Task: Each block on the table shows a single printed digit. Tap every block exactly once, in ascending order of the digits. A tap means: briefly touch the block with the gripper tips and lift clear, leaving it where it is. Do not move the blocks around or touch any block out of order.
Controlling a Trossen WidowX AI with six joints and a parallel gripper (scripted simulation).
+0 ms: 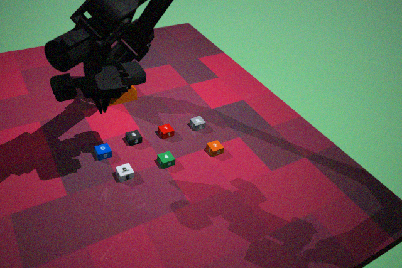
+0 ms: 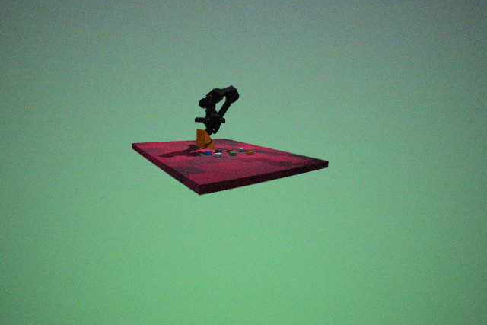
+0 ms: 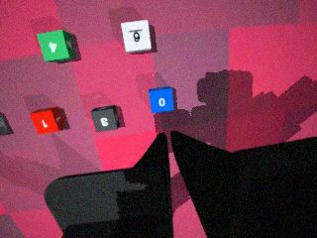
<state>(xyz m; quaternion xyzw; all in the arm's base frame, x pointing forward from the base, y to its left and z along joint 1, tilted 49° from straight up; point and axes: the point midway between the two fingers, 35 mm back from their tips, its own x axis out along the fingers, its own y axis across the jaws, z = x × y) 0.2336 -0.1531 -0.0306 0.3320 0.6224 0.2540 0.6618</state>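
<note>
My gripper tip is 10 mm short of the red block 1, 160 mm to the right of it and 110 mm above it. Round my gripper tip: blue block 0: 10 mm to the right, 110 mm below; then white block: 90 mm ahead, 10 mm to the left, 110 mm below; then black block 3: 10 mm behind, 80 mm to the left, 110 mm below.
</note>
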